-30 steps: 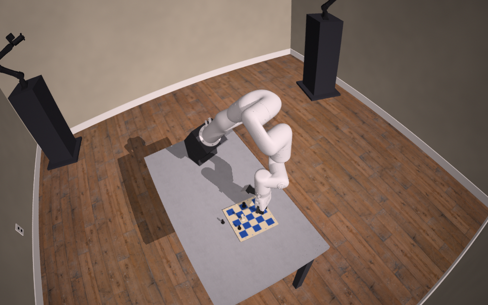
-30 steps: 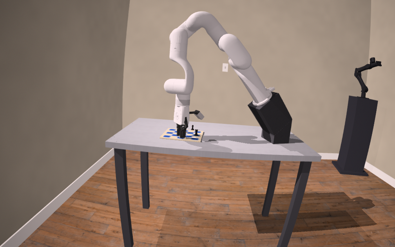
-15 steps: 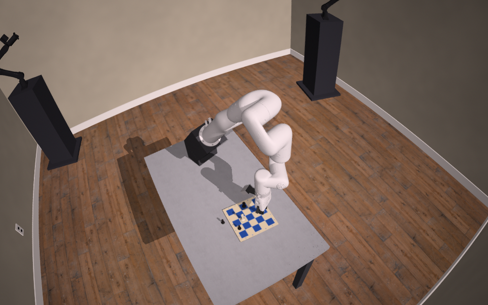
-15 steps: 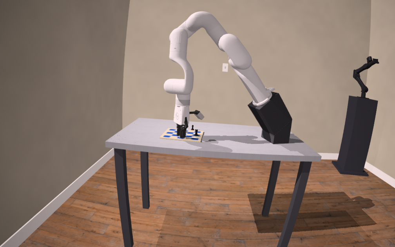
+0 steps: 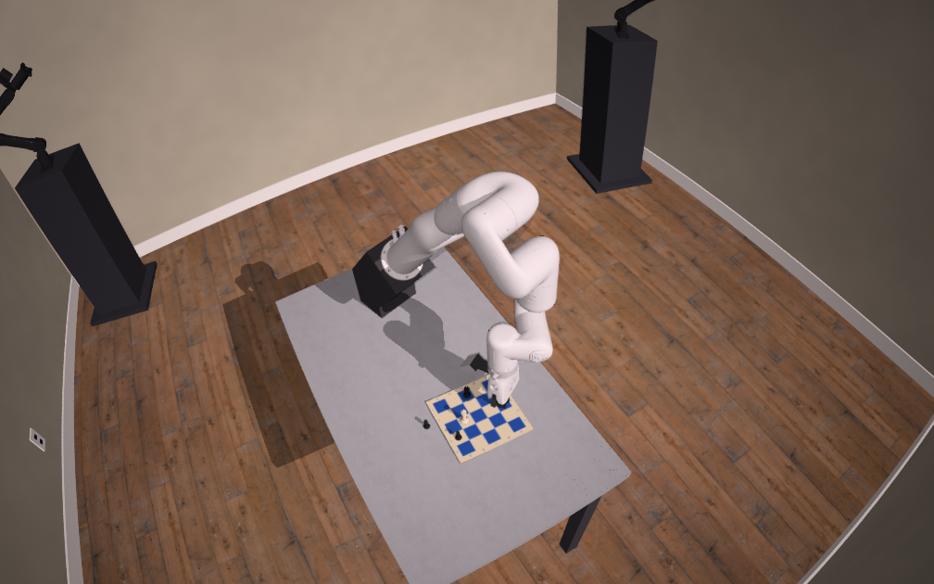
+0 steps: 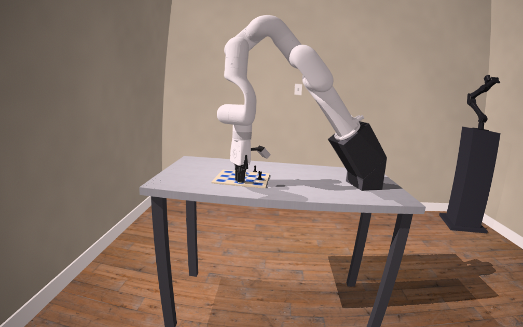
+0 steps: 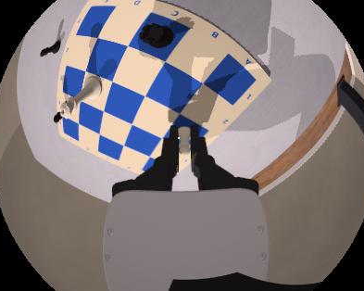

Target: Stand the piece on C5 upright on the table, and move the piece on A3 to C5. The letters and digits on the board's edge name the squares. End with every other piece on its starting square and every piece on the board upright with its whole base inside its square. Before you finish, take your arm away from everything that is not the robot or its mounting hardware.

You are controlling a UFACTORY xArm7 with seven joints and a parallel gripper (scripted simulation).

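Right now the white pawn is 10 mm below my hand. Round my hand: tall white piece (20 mm ahead, 110 mm to the right); then chessboard (10 mm ahead, 70 mm to the right, 30 mm below).
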